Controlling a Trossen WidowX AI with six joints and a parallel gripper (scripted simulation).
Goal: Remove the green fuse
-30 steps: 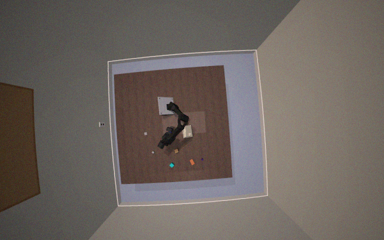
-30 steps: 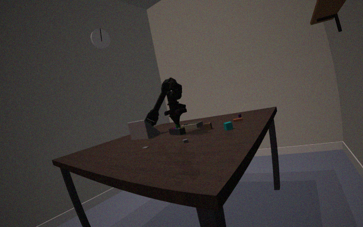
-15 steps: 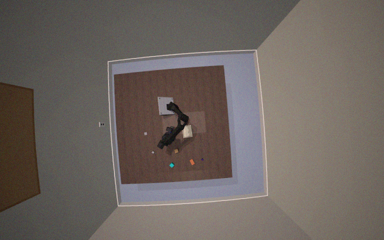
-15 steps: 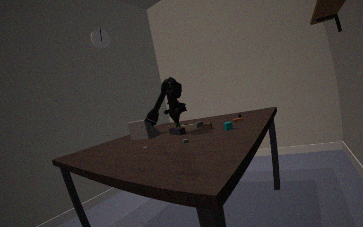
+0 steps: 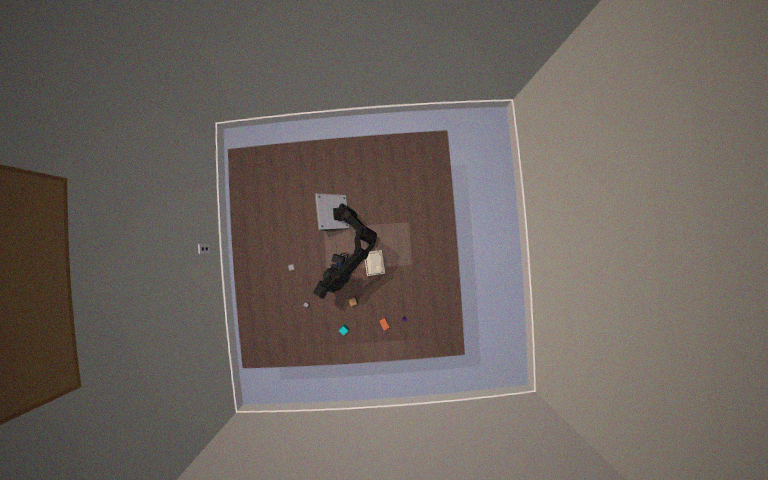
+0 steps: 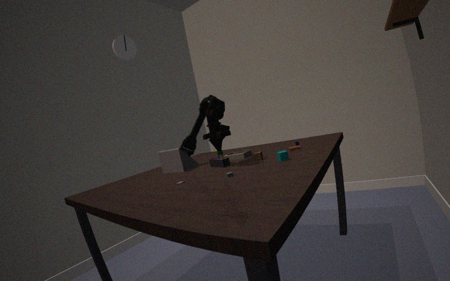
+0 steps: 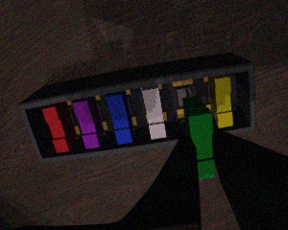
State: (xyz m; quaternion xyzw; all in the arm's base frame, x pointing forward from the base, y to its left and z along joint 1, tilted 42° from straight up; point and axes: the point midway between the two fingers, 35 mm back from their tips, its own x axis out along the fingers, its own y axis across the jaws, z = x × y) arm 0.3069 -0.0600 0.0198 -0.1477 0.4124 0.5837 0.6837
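The white tray is 2 cm behind my gripper tip, 20 cm to the left of it and 8 cm below it. Also, from my gripper tip: green fuse: 1 cm below; then tan cube: 18 cm ahead, 6 cm to the left, 6 cm below; then teal cube: 34 cm ahead, 1 cm to the right, 6 cm below.
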